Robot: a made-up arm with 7 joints.
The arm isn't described. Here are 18 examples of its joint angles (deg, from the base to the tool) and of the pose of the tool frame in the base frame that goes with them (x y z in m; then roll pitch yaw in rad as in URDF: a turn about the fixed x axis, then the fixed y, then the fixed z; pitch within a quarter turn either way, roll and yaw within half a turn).
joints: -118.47 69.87 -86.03 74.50 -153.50 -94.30 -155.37
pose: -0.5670 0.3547 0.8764 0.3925 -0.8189 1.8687
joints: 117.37 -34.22 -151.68 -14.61 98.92 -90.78 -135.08
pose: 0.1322 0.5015 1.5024 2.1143 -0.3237 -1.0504
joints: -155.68 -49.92 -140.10 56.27 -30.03 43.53 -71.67
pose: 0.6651 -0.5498 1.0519 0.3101 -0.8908 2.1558
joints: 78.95 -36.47 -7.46 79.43 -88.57 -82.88 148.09
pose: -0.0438 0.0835 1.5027 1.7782 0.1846 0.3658
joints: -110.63 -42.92 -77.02 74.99 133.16 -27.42 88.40
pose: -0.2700 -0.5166 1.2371 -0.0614 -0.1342 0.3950
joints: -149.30 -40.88 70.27 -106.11 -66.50 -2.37 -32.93
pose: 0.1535 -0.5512 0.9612 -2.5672 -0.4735 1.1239
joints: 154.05 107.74 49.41 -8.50 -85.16 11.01 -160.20
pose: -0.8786 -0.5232 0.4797 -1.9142 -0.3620 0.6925
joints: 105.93 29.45 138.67 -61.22 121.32 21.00 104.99
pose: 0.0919 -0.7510 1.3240 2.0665 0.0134 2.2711
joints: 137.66 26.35 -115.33 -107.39 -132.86 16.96 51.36
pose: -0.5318 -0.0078 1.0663 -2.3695 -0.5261 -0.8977
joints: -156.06 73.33 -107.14 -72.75 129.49 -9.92 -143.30
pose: -0.5329 0.6828 0.9045 -0.6191 -0.0209 -1.5546
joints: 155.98 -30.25 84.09 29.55 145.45 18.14 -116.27
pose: 0.3271 0.3673 1.6272 0.7844 0.8445 -2.3161
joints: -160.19 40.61 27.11 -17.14 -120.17 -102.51 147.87
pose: -0.4826 0.2307 1.4920 1.4620 -0.1058 -1.8890
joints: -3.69 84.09 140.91 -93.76 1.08 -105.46 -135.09
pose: 0.5203 0.2185 0.5498 -0.1018 0.1461 0.2904
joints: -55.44 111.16 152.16 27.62 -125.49 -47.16 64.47
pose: 0.5832 0.8064 0.6345 -2.8712 0.7543 -1.8895
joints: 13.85 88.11 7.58 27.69 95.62 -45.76 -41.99
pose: 0.9998 -0.1069 0.5562 2.2320 -0.4751 -2.5540
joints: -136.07 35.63 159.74 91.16 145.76 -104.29 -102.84
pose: 0.0463 0.1933 1.2878 2.1659 -1.1213 -2.5927
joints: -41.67 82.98 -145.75 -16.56 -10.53 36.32 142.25
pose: 0.8623 0.6481 0.7961 1.3738 0.4608 -2.3076
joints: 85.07 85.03 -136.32 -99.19 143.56 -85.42 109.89
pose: -0.1960 -0.7239 0.5959 -2.1459 0.3318 1.0083
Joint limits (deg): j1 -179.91..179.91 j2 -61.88..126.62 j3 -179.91..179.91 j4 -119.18..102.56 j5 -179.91..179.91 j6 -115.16..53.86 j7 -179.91..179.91
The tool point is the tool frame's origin. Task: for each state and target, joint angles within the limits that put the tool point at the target. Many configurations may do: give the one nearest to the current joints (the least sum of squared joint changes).
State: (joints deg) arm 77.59 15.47 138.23 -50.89 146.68 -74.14 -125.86
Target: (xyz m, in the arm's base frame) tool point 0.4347 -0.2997 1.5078
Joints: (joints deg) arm 57.84 14.22 128.15 -65.83 147.28 -73.68 -126.03
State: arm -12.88 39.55 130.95 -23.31 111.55 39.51 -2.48
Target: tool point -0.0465 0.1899 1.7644
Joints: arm -32.67 -3.46 109.34 -26.64 113.12 31.58 -3.31
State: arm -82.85 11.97 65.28 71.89 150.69 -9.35 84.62
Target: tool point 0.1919 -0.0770 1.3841
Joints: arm -67.57 -40.46 33.85 91.15 146.31 -23.33 83.84
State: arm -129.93 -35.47 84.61 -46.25 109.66 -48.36 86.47
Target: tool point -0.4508 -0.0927 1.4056
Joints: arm -131.14 5.89 92.61 -84.32 98.43 -44.79 87.08
